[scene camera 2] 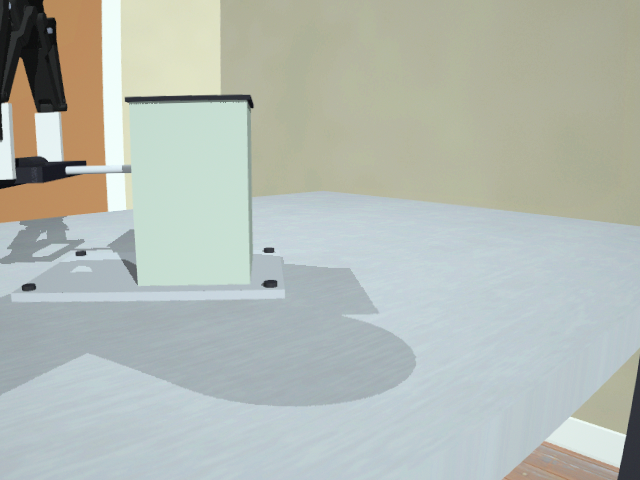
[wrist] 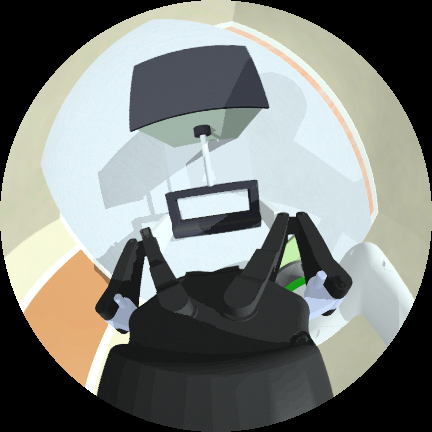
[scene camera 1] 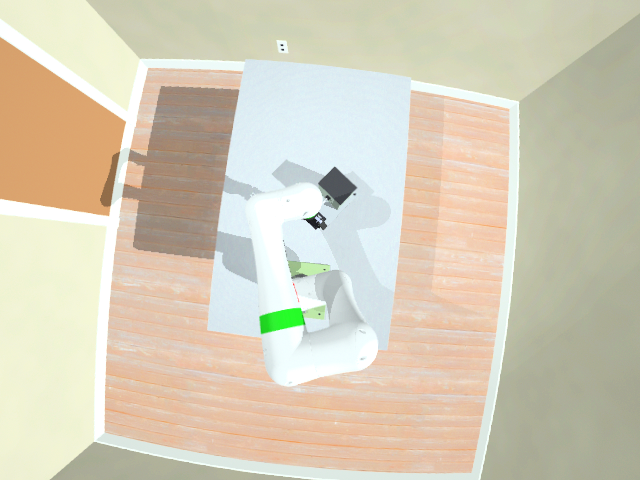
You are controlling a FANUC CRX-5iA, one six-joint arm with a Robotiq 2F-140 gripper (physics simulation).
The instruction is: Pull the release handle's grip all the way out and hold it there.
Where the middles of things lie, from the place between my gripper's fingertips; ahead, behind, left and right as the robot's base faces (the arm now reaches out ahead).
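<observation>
With respect to the release handle grip (wrist: 231,221), my hand is 30 mm short of it and 10 mm to the left of it. The base plate (wrist: 229,158), for its part, is 100 mm below my hand, 120 mm ahead of it and 60 mm to the right of it.
</observation>
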